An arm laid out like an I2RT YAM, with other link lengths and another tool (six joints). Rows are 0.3 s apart.
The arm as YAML. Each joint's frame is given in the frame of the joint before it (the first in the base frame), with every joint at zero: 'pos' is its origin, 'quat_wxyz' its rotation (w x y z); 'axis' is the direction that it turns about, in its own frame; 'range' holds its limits. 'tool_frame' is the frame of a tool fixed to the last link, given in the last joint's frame.
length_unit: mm
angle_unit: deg
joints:
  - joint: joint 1
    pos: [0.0, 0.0, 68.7]
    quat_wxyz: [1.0, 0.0, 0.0, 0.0]
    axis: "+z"
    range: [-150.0, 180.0]
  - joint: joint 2
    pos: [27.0, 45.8, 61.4]
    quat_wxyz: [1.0, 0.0, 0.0, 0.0]
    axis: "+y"
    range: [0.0, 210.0]
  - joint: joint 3
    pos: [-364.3, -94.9, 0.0]
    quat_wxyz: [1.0, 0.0, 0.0, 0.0]
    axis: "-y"
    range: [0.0, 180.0]
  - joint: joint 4
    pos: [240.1, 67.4, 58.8]
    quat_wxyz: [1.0, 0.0, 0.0, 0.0]
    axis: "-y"
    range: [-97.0, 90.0]
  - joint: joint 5
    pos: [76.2, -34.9, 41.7]
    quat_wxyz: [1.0, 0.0, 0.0, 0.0]
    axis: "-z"
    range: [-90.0, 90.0]
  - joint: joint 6
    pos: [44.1, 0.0, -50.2]
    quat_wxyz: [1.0, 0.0, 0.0, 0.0]
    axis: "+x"
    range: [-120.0, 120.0]
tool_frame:
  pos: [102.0, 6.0, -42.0]
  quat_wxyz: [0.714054, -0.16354, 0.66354, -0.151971]
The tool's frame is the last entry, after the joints.
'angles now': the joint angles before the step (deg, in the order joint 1, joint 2, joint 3, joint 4, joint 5, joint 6). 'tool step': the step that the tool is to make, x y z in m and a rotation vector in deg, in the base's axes. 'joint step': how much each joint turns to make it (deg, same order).
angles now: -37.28 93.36 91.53 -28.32 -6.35 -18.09
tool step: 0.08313 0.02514 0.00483 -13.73 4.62 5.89
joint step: 12.13 7.17 6.80 3.52 12.21 -9.44
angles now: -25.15 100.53 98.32 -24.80 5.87 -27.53
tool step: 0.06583 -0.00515 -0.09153 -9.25 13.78 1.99
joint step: 5.49 12.76 0.00 5.46 10.04 -10.27
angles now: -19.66 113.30 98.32 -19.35 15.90 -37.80
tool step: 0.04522 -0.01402 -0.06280 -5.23 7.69 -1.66
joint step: 1.97 11.67 6.22 1.19 7.32 -4.04
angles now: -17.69 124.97 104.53 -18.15 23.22 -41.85
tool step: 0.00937 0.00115 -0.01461 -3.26 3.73 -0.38
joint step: 1.27 3.06 2.01 -0.52 3.94 -2.44
